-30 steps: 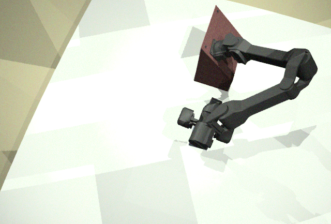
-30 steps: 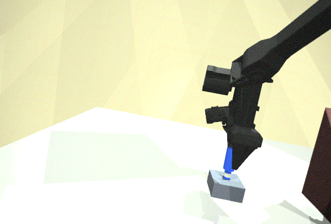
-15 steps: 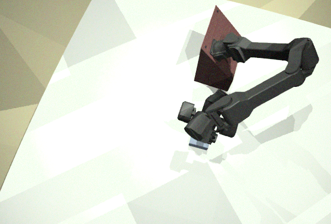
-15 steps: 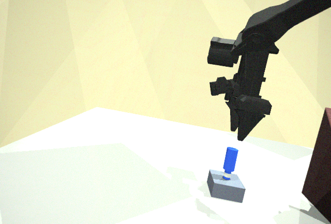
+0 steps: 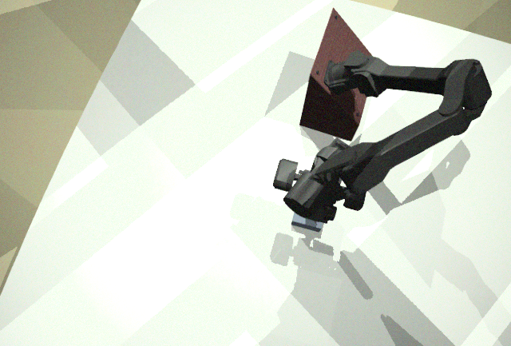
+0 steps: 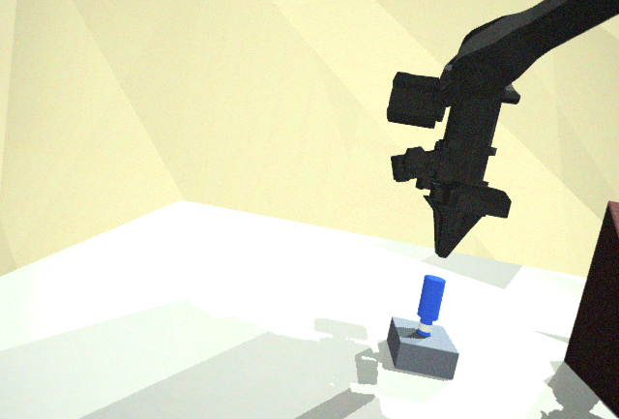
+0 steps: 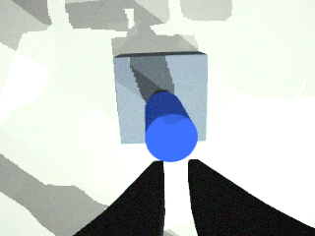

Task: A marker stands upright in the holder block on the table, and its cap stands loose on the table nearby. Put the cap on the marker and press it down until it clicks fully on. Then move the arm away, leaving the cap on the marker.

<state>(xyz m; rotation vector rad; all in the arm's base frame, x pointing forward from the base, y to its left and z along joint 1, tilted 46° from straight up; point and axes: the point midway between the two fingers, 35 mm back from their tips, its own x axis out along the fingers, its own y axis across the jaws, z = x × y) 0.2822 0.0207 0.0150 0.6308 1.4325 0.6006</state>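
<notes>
My gripper tip is 6 cm above the blue cap. Also, from my gripper tip: grey holder block (12 cm below).
</notes>
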